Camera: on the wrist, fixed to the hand. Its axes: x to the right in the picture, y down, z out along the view.
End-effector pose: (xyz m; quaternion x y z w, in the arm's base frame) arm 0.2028 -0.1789 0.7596 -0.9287 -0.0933 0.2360 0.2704
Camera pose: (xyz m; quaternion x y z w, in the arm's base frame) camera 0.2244 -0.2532 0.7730 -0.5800 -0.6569 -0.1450 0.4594
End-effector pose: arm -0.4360 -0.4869 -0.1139 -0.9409 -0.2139 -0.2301 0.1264
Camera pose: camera -0.4379 -0.5571 -0.0789 -0.4544 -0.8156 -0.3548 0.0498
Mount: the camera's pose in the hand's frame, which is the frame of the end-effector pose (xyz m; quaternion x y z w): -0.0087 0.0558 -0.0545 0.1012 0.1368 -0.7036 0.6899
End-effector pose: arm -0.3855 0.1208 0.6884 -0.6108 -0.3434 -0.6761 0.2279
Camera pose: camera -0.3801 0.0425 0.6892 0.0642 0.7039 0.6756 0.2097
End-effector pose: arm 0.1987 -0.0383 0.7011 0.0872 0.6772 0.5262 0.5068
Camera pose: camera 0.1372 -0.0539 0.7473 -0.4370 0.6512 -0.0502 0.6184
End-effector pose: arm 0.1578 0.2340 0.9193 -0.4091 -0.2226 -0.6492 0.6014
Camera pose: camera 0.1967 0.1867 0.8702 0.0241 -0.4248 -0.9045 0.0300
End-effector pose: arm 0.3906 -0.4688 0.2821 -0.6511 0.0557 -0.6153 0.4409
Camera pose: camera 0.3684 -0.5248 0.2317 0.3596 0.4216 0.8294 0.0705
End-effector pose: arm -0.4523 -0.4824 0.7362 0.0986 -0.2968 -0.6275 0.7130
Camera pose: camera -0.3761 -0.4760 0.7184 0.4349 -0.1014 -0.8911 0.0810
